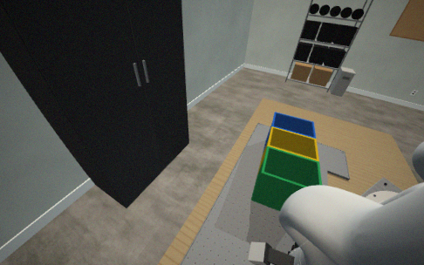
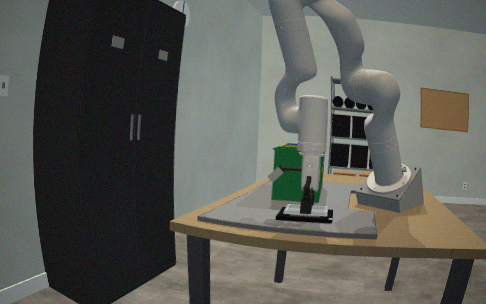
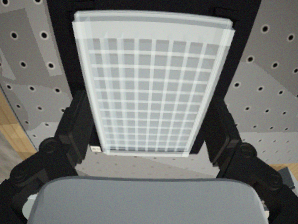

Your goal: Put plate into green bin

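My hand is 1 cm above the white 96-well plate. The rest, counted from my hand: black plate nest (2 cm below); then yellow bin (37 cm to the right, 15 cm ahead, 6 cm above); then green bin (24 cm to the right, 12 cm ahead, 6 cm above).
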